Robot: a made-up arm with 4 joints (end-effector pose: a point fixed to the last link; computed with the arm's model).
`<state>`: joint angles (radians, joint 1 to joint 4).
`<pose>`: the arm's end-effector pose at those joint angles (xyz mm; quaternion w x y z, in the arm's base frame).
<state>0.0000 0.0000 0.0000 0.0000</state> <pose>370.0 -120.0 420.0 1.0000 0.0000 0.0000 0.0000</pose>
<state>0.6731 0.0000 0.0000 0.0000</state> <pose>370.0 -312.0 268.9 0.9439 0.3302 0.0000 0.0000</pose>
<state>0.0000 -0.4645 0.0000 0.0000</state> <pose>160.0 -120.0 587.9 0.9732 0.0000 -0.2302 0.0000</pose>
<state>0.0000 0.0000 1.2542 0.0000</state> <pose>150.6 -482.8 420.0 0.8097 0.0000 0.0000 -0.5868</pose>
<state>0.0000 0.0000 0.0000 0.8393</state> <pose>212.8 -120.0 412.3 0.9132 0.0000 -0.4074 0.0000</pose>
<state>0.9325 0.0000 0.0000 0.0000</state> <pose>370.0 -352.6 182.2 0.8933 0.4495 0.0000 0.0000</pose>
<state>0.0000 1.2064 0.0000 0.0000</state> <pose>410.3 -120.0 -241.5 0.8235 0.0000 0.5673 0.0000</pose>
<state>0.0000 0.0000 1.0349 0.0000</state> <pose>219.6 -444.2 420.0 0.8691 0.0000 0.0000 -0.4947</pose>
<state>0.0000 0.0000 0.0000 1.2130</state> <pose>155.9 -120.0 368.6 0.8216 0.0000 -0.5700 0.0000</pose>
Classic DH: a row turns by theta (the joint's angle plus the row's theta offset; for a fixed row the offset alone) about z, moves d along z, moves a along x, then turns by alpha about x. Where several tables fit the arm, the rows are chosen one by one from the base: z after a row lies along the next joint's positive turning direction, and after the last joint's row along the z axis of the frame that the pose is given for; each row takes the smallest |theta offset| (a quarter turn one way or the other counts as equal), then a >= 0, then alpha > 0; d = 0 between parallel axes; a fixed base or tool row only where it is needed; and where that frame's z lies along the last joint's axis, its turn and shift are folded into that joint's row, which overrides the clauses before.
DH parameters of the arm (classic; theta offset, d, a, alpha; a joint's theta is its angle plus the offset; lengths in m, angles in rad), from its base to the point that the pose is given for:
base (fixed): 1.5708 0.07 0 1.5708
joint 1: -1.5708 -0.09 0.01 -1.5708
joint 2: -1.5708 -0.15 0.1 -1.5708
joint 3: 0 -0.18 0.29 -1.5708
joint 4: 0 -0.03 0.07 -1.5708
tool (fixed): 0 0.18 0 0

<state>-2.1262 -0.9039 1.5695 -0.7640</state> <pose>-214.7 540.5 458.4 0.8005 -0.3624 -0.4390 -0.1876</pose>
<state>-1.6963 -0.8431 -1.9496 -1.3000</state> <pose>-280.6 -18.5 -216.8 0.1834 0.8906 -0.3813 -0.1667</pose>
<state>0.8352 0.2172 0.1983 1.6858</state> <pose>161.5 -219.8 78.9 0.7079 0.2259 -0.5862 -0.3229</pose>
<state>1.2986 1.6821 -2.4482 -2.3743</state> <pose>-66.0 -165.1 178.3 0.0734 -0.3449 -0.2921 0.8890</pose>
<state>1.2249 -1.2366 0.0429 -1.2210</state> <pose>-64.7 -611.6 140.8 0.8064 0.5913 -0.0022 -0.0104</pose>
